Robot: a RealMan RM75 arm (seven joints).
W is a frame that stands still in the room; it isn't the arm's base.
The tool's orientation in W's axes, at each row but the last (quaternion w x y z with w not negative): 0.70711 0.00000 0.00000 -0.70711; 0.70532 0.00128 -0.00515 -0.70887; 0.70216 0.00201 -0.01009 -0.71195; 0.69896 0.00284 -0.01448 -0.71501; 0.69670 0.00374 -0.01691 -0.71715; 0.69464 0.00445 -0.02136 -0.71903; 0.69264 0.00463 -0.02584 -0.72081; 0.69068 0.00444 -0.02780 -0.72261; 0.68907 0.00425 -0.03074 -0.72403; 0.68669 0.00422 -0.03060 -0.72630
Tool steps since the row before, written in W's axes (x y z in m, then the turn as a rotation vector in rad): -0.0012 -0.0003 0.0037 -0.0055 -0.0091 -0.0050; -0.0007 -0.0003 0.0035 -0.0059 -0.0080 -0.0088; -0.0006 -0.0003 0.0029 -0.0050 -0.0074 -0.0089; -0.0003 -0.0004 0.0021 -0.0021 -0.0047 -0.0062; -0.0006 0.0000 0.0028 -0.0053 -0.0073 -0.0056; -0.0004 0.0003 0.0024 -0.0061 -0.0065 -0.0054; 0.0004 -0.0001 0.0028 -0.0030 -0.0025 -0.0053; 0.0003 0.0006 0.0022 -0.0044 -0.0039 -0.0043; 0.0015 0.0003 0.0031 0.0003 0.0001 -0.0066; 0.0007 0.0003 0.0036 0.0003 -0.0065 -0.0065
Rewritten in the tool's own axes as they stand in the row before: 0.0003 -0.0012 0.0037 0.0091 -0.0055 -0.0050; 0.0003 -0.0007 0.0035 0.0080 -0.0059 -0.0088; 0.0003 -0.0005 0.0029 0.0074 -0.0051 -0.0089; 0.0004 -0.0002 0.0021 0.0046 -0.0021 -0.0062; 0.0001 -0.0005 0.0028 0.0073 -0.0053 -0.0056; -0.0002 -0.0003 0.0024 0.0066 -0.0061 -0.0053; 0.0002 0.0005 0.0028 0.0025 -0.0031 -0.0052; -0.0005 0.0004 0.0022 0.0040 -0.0044 -0.0042; -0.0003 0.0016 0.0030 -0.0004 0.0000 -0.0066; -0.0002 0.0009 0.0036 0.0062 0.0003 -0.0068
